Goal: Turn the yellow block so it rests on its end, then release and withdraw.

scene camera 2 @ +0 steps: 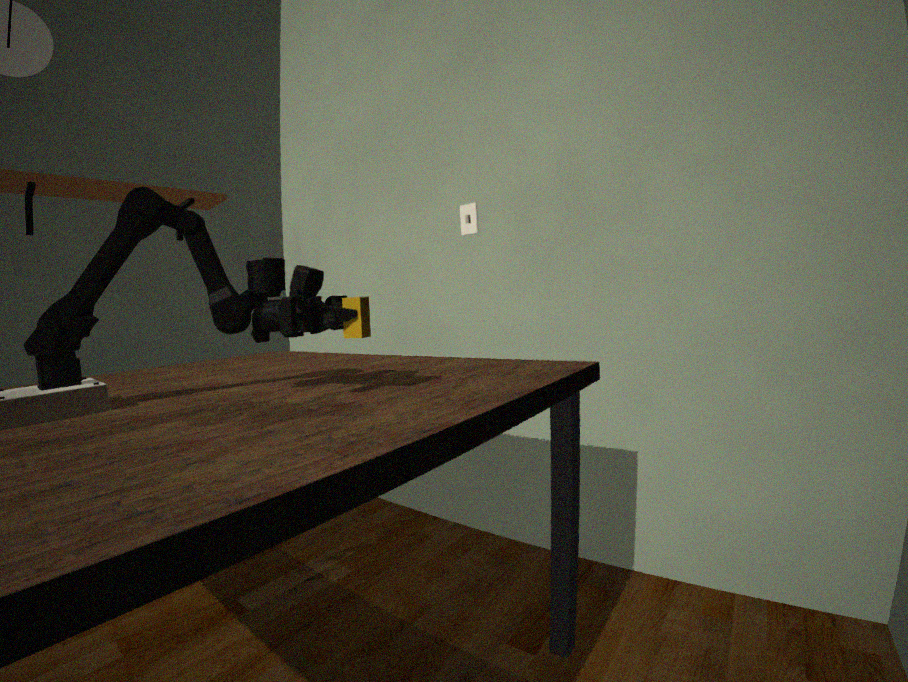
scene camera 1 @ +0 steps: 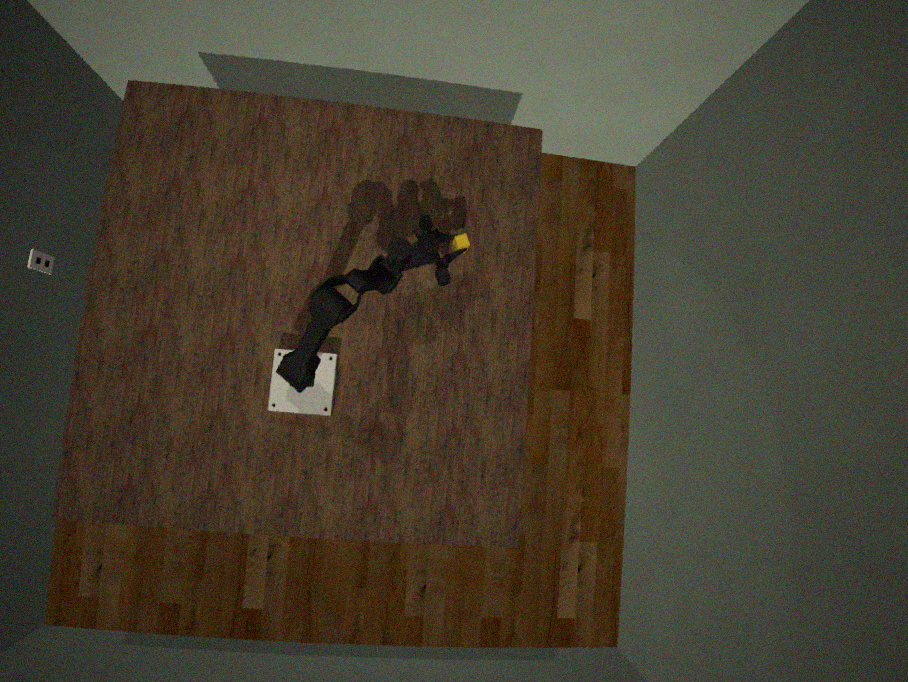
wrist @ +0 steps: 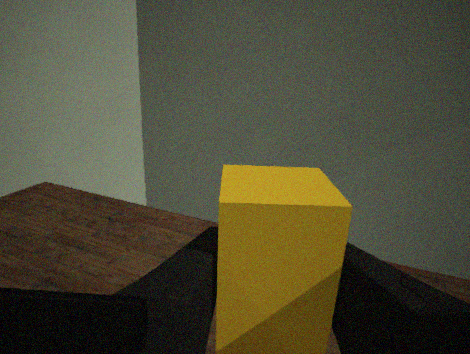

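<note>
Yellow block (scene camera 2: 359, 327) (wrist: 282, 231). My gripper (scene camera 2: 361, 312) (scene camera 1: 464, 242) (wrist: 267, 241).
</note>
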